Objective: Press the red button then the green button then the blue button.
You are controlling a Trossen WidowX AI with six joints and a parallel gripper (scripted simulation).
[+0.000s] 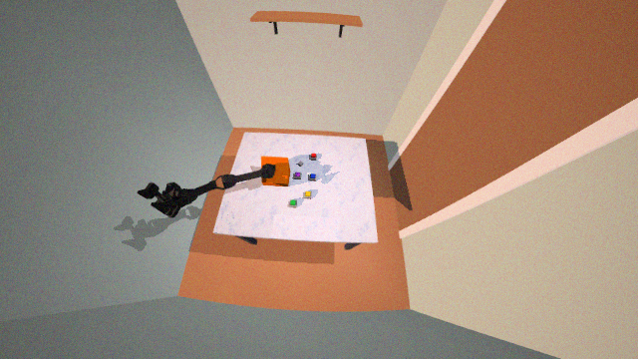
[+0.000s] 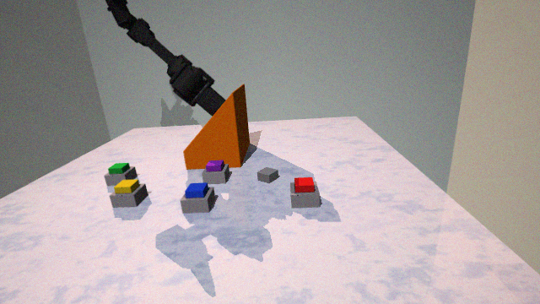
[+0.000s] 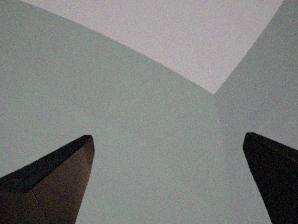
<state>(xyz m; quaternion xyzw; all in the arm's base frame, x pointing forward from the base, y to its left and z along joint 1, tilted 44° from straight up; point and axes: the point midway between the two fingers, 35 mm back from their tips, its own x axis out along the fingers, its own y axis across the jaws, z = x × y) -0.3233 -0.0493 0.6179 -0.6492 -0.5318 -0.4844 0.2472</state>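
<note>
The red button lies 560 mm ahead of my gripper tip, 700 mm to the left of it and 560 mm below it. Also, from my gripper tip: purple button 470 mm ahead, 510 mm to the left, 560 mm below; yellow button 570 mm ahead, 370 mm to the left, 560 mm below; green button 480 mm ahead, 290 mm to the left, 560 mm below.
</note>
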